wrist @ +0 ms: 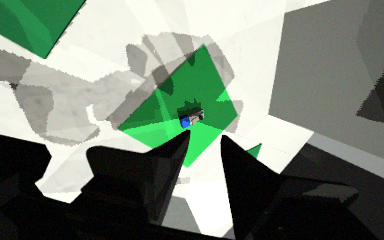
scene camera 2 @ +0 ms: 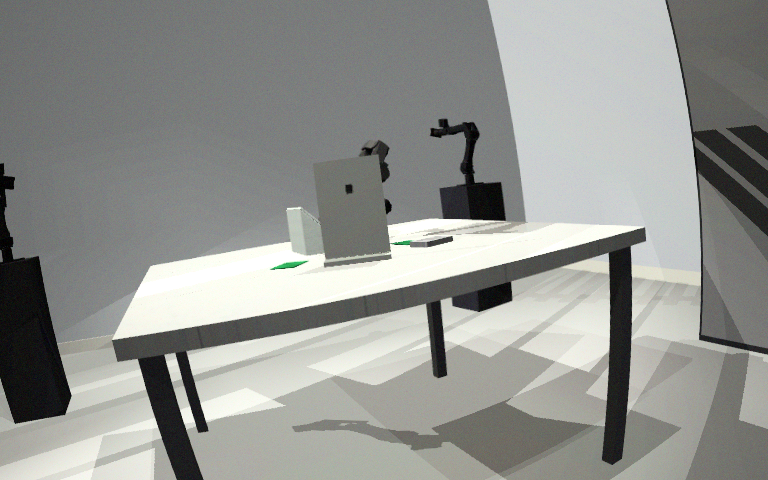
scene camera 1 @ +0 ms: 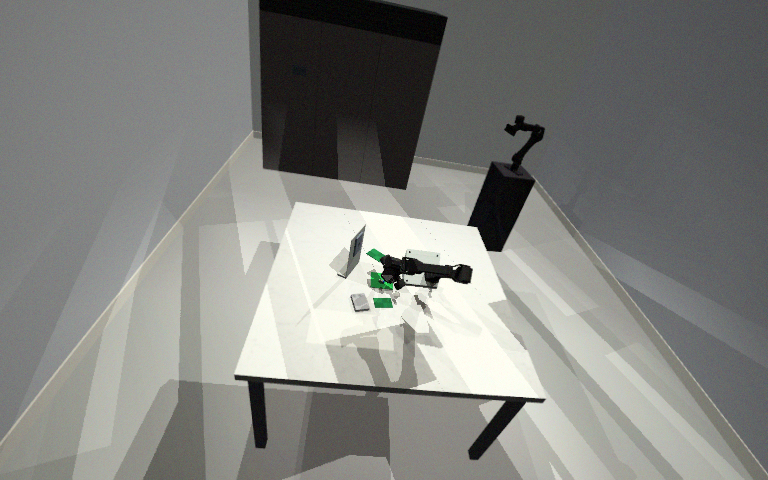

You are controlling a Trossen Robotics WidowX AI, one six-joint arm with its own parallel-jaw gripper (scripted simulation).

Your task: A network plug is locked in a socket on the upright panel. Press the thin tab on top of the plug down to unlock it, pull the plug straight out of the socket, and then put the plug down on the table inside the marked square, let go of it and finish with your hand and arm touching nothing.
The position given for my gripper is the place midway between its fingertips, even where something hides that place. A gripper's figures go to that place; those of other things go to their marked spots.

My gripper (wrist: 205, 136) is 12 cm from the lens. An upright panel (wrist: 321, 84): 24 cm from the lens.
